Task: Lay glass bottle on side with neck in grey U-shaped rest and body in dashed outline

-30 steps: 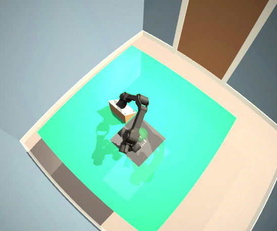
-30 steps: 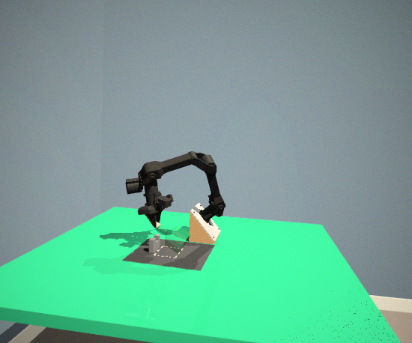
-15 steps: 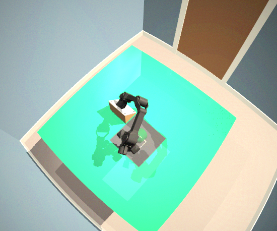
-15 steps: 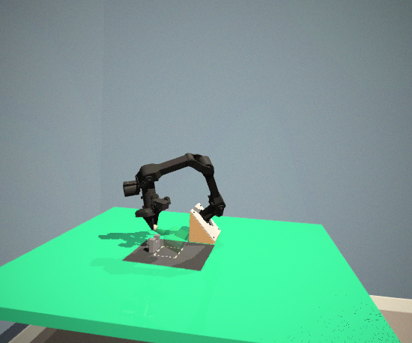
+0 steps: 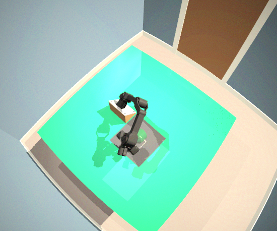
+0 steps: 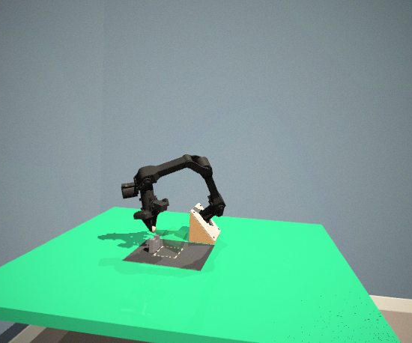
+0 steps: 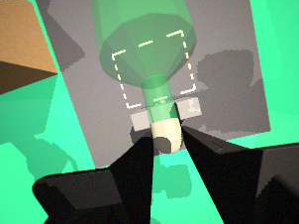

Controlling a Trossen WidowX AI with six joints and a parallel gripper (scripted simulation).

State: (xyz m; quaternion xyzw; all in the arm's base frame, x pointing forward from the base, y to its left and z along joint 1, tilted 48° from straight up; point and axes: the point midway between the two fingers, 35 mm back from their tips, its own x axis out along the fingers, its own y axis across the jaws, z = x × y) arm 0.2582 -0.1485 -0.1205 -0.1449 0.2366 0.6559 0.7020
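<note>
Now: gripper tip 10 mm short of the dark grey mat, 90 mm to the right of it and 90 mm above it. Round my gripper tip: green glass bottle (50 mm to the left, 10 mm below).
</note>
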